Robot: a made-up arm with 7 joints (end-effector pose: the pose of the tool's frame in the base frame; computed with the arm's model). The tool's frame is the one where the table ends. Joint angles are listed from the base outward.
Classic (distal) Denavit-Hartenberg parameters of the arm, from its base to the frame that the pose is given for. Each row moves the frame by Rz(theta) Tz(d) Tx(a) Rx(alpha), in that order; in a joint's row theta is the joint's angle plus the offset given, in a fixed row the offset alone. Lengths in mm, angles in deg.
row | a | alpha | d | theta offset
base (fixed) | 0 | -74.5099 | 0 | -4.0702
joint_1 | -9.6 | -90 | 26.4 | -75.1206
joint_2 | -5 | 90 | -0.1 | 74.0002
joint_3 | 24.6 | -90 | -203.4 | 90
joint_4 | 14.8 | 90 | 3 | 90
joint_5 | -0.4 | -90 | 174 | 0
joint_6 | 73.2 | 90 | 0 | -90
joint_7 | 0 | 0 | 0.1 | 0
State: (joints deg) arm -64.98 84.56 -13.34 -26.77 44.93 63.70 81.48
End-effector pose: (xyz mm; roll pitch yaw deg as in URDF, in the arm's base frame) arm 218.7 120.2 182.0 -83.40 -31.46 -157.41
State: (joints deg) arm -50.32 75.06 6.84 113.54 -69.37 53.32 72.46
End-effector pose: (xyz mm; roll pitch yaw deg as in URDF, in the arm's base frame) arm 105.7 381.9 -164.2 77.46 30.68 -179.90
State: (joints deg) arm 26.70 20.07 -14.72 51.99 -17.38 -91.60 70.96
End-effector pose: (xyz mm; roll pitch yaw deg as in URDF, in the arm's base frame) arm -69.0 130.8 -329.6 5.69 -8.63 70.43
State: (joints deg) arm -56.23 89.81 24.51 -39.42 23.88 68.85 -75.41
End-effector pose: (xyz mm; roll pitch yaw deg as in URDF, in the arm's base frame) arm 106.2 128.4 229.7 69.49 -5.02 9.39
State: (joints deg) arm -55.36 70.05 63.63 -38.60 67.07 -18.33 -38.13
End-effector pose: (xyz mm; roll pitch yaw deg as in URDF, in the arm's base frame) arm 22.4 133.9 203.4 148.38 -74.04 -3.06
